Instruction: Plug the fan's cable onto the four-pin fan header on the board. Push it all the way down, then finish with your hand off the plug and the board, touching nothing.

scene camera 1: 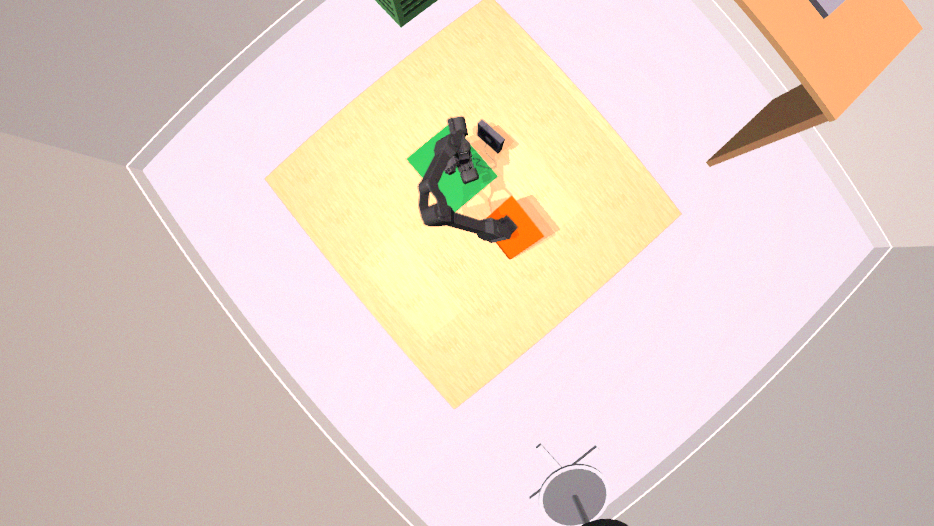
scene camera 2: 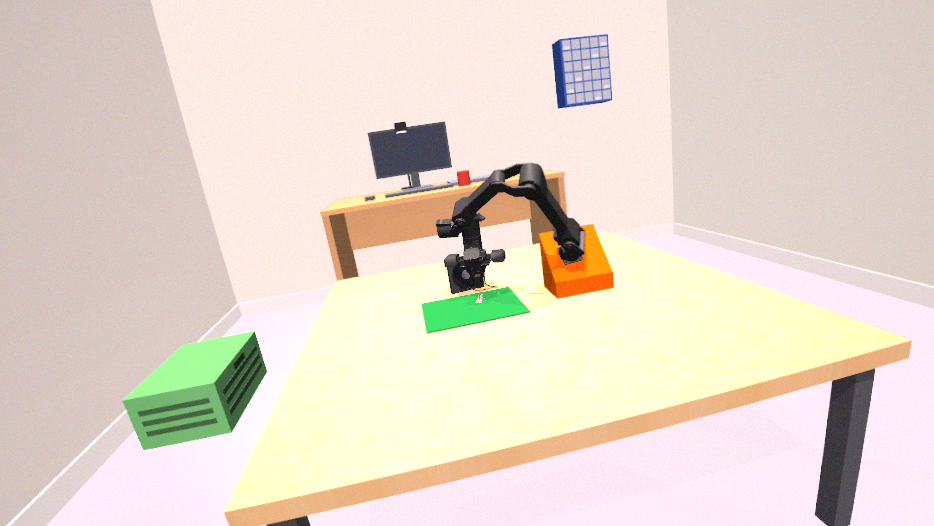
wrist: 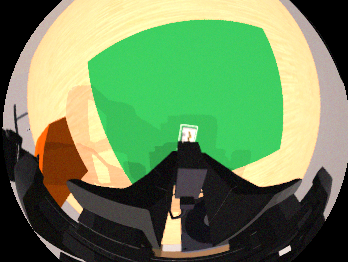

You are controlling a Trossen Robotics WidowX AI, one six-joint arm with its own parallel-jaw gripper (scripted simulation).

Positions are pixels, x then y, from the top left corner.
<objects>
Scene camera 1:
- green board: 451,186
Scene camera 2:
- gripper: 478,284
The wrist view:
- gripper: 188,156
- dark fan plug: 191,171
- black fan: 195,232
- green board: 222,76
</objects>
